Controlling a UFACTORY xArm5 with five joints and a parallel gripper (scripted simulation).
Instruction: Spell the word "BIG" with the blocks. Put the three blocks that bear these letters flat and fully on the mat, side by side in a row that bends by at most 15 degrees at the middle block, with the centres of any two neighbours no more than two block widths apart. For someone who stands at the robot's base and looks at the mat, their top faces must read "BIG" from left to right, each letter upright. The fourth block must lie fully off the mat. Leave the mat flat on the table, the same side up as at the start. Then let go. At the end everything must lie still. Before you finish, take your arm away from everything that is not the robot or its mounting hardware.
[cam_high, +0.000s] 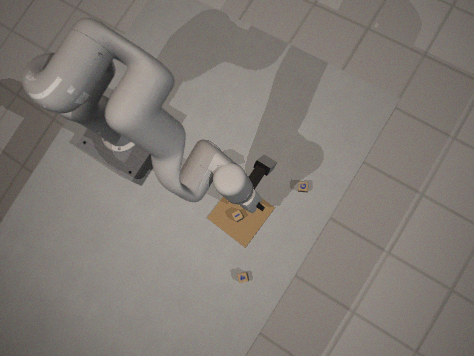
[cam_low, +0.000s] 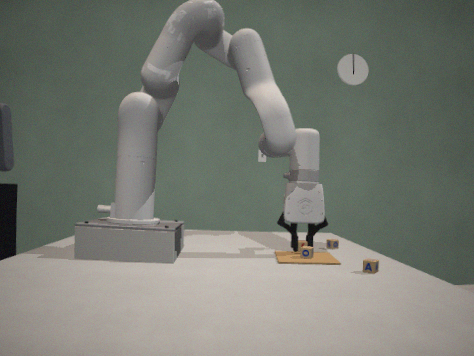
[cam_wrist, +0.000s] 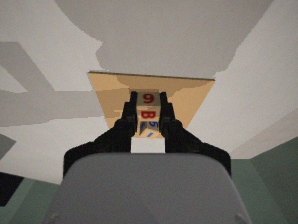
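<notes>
The mat lies 40 mm to the right of my hand and 30 mm below it.
</notes>
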